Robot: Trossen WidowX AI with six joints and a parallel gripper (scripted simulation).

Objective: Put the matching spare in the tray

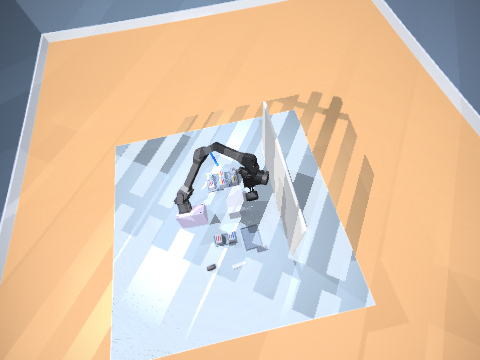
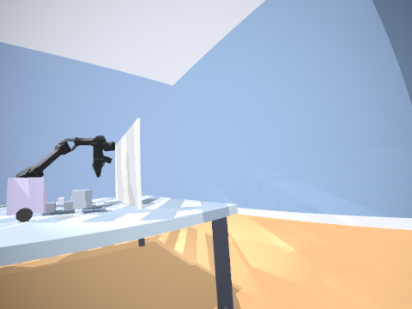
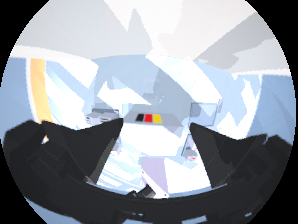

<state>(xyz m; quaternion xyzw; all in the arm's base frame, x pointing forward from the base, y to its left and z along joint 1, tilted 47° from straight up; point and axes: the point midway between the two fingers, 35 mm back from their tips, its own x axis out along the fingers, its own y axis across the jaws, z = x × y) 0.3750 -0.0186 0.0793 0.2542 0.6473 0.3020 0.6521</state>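
My gripper tip is 160 mm past the spare, 200 mm to the right of it and 130 mm above it. From my gripper tip the other things lie so: grey tray 30 mm behind, 210 mm to the right, 170 mm below; then blue marker pen 200 mm behind, 350 mm to the left, 170 mm below; then white upright panel 160 mm ahead, 10 mm to the left, 50 mm above.
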